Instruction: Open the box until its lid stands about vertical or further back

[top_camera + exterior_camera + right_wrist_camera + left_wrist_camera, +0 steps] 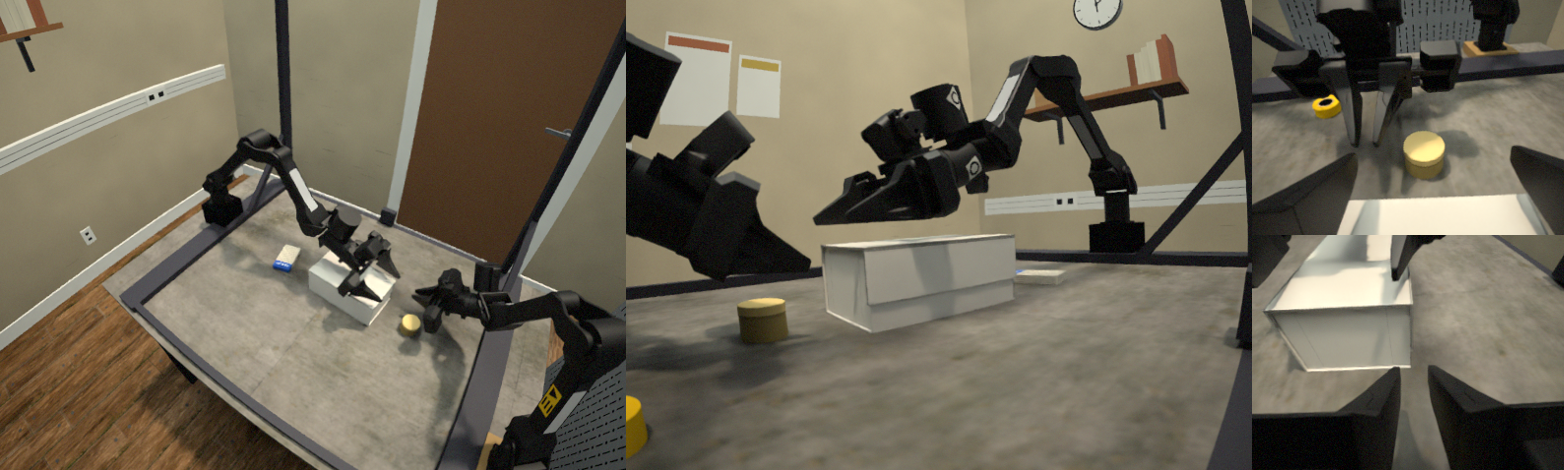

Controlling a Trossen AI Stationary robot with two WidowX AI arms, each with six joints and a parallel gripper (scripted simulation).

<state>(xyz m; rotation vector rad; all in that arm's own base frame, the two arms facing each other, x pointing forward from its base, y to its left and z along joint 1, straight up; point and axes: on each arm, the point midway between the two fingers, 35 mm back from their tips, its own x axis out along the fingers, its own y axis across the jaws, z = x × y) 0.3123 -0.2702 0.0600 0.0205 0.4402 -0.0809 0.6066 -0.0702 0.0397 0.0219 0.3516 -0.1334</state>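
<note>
Right now the box is 8 cm to the right of my right hand, 6 cm below it and 1 cm behind it. Also, from my right hand: flap: 9 cm to the right, 7 cm below, 4 cm behind.
Right now the flap is 190 mm to the right of my left hand, 30 mm below it and 30 mm ahead of it. From my left hand the other things lie so: box 180 mm to the right, 60 mm ahead, 20 mm below.
</note>
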